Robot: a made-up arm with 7 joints. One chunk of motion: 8 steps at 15 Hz.
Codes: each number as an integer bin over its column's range. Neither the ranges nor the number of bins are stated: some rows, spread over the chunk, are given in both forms.
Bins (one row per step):
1: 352 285 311 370 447 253
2: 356 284 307 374 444 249
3: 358 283 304 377 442 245
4: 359 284 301 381 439 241
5: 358 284 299 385 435 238
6: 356 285 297 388 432 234
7: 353 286 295 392 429 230
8: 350 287 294 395 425 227
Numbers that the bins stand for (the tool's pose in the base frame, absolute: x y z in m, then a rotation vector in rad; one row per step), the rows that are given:
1: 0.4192 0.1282 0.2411 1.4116 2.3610 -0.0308
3: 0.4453 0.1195 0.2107 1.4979 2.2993 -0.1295
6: 0.4366 0.1282 0.1803 1.6336 2.1760 -0.2651
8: 0.4105 0.1368 0.1673 1.7199 2.0897 -0.3514
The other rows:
2: 0.4366 0.1238 0.2237 1.4610 2.3240 -0.0801
4: 0.4496 0.1238 0.1977 1.5473 2.2623 -0.1788
5: 0.4453 0.1238 0.1890 1.5966 2.2130 -0.2158
7: 0.4236 0.1325 0.1716 1.6829 2.1390 -0.3144

